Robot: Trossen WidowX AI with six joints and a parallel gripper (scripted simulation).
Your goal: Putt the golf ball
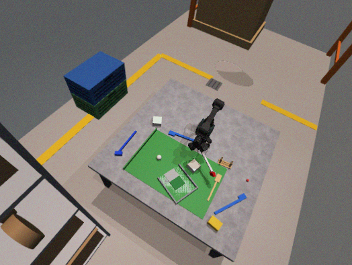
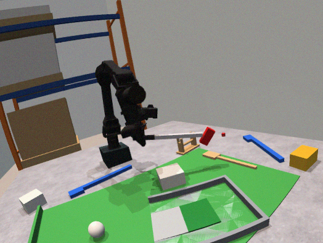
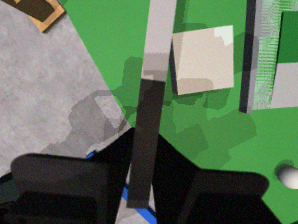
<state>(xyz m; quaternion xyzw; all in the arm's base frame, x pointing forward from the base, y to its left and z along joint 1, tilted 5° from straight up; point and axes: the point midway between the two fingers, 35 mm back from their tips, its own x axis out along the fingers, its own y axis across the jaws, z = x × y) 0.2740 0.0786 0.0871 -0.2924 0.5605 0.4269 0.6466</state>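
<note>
Now: gripper tip 10 cm to the right of the red putter, 5 cm short of it and 1 cm below it. Also, from my gripper tip: small red cube 46 cm to the left, 12 cm below, 10 cm behind; then yellow block 41 cm to the left, 38 cm ahead, 10 cm below; then white golf ball 23 cm to the right, 23 cm ahead, 10 cm below.
</note>
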